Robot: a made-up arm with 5 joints.
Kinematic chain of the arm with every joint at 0, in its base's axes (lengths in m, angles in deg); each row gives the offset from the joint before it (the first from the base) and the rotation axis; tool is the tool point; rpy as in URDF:
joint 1: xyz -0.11 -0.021 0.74 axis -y
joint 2: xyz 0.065 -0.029 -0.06 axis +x
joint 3: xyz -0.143 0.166 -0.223 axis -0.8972 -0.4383 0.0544
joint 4: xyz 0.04 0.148 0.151 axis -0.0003 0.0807 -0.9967
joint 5: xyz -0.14 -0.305 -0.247 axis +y
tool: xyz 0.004 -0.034 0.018 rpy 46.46 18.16 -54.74
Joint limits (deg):
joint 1: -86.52..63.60
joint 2: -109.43..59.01
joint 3: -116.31..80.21
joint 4: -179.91..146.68
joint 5: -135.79..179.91
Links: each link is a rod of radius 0.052 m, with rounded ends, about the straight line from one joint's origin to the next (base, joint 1, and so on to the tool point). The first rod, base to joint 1, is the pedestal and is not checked.
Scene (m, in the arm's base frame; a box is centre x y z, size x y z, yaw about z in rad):
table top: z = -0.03
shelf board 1: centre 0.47 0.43 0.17 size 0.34 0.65 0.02 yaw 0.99
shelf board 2: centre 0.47 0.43 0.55 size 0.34 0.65 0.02 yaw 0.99
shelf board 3: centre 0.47 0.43 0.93 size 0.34 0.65 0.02 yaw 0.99
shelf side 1: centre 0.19 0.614 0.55 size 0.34 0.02 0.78 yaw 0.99
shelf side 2: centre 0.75 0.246 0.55 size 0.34 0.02 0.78 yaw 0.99
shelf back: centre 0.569 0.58 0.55 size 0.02 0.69 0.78 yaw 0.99
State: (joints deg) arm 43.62 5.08 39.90 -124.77 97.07
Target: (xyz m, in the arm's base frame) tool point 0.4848 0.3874 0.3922
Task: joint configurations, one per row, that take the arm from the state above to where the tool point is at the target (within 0.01 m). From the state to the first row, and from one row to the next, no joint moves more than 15 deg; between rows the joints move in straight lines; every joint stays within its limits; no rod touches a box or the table.
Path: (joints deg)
1: 37.74 8.13 44.07 -111.60 96.50
2: 31.86 11.18 48.24 -98.43 95.94
3: 25.98 14.23 52.40 -85.26 95.37
4: 20.42 0.86 51.48 -92.41 96.40
5: 14.87 -12.51 50.56 -99.57 97.43
6: 9.31 -25.88 49.64 -106.72 98.46
7: 16.08 -22.84 48.99 -119.07 98.47
8: 22.84 -19.81 48.34 -131.41 98.48
9: 29.61 -16.78 47.68 -143.76 98.48
10: 36.37 -13.75 47.03 -156.10 98.49
11: 43.13 -10.72 46.38 -168.45 98.50

